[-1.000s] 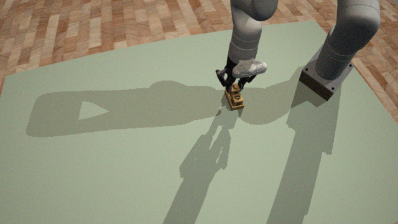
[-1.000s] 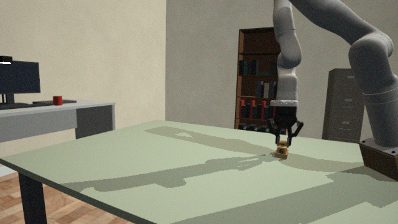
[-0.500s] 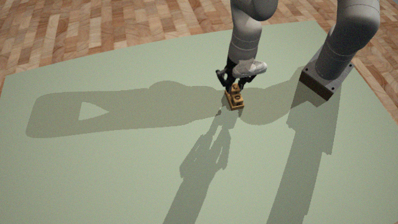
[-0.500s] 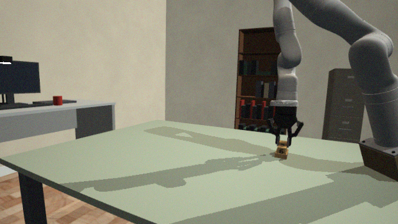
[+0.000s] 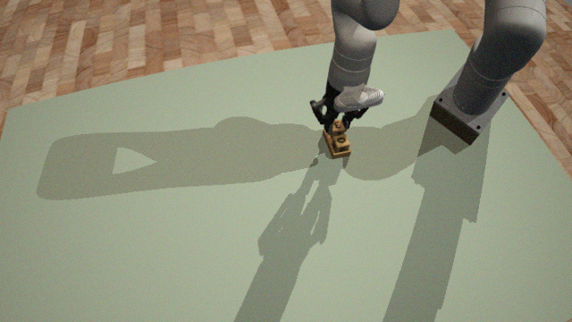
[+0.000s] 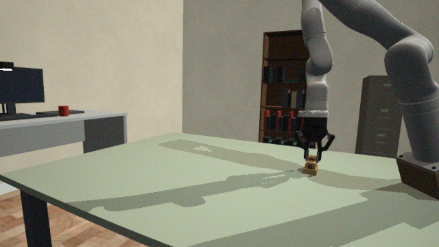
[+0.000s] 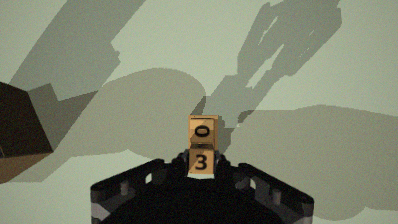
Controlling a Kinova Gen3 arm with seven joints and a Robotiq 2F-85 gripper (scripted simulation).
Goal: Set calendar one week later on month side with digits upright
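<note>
My hand is 40 mm above the wooden tray and 20 mm to the right of it. Round my hand: cube 10 mm below.
</note>
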